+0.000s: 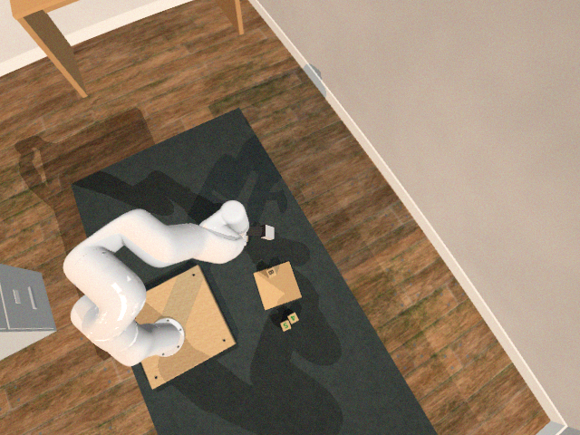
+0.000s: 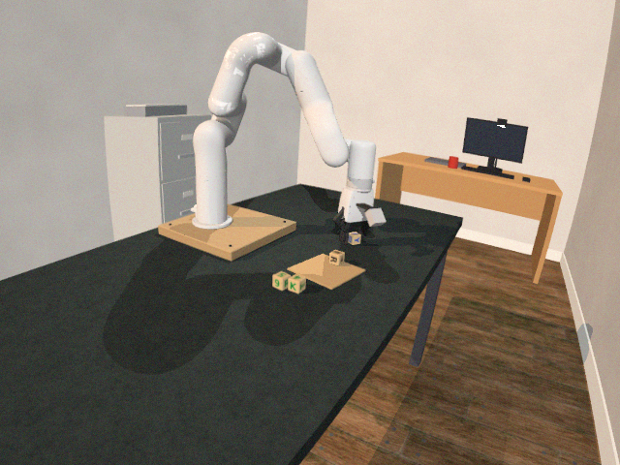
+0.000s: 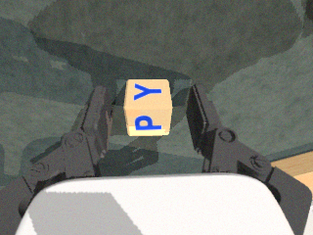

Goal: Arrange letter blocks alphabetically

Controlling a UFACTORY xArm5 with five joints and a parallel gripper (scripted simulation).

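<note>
Right now the tan mat is 4 cm ahead of my hand, 22 cm to the right of it and 2 cm below it. From my hand the other things lie so: green-lettered block 36 cm to the right, 1 cm below.
</note>
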